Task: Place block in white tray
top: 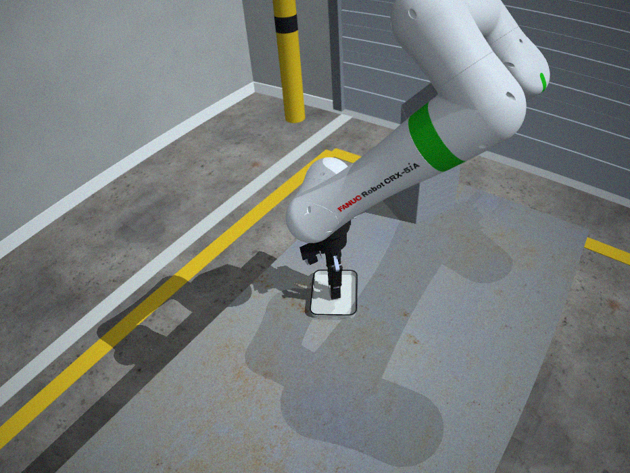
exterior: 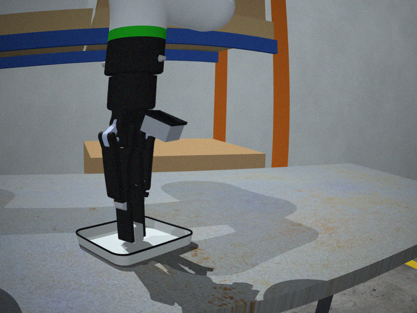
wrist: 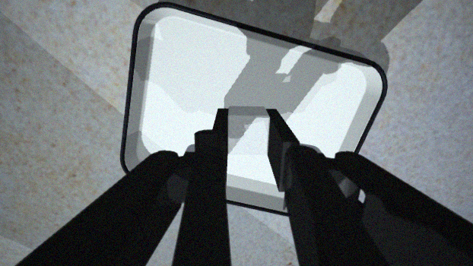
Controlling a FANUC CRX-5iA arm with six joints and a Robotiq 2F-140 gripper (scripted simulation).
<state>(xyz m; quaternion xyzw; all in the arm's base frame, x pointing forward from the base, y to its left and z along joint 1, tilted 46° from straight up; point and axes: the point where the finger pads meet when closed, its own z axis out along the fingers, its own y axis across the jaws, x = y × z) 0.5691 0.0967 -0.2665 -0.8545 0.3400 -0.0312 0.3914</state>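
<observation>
Right now my hand is 2 cm above the small block. The rest, counted from my hand: white tray (3 cm below).
</observation>
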